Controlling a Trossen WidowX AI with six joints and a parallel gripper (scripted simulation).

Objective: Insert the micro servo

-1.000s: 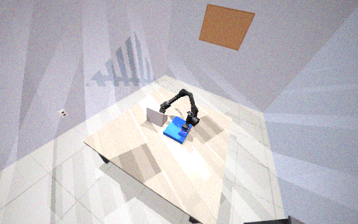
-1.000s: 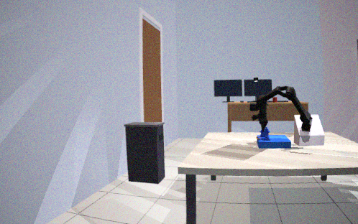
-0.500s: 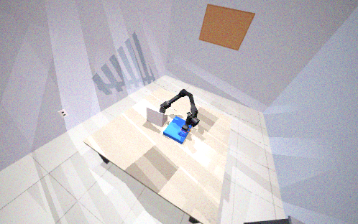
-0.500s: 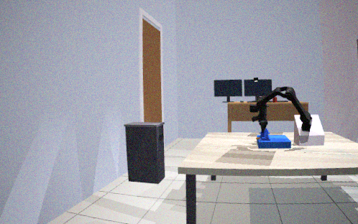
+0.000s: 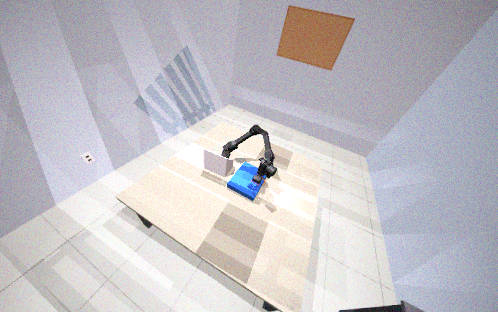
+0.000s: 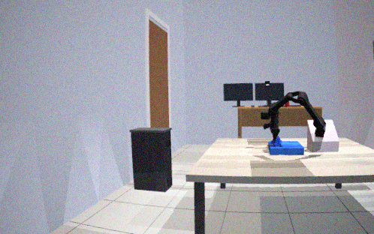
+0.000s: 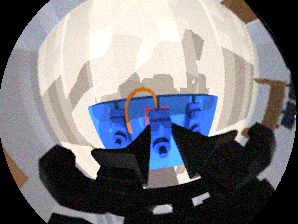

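My gripper tip is 120 mm past the blue deck and 50 mm above it.
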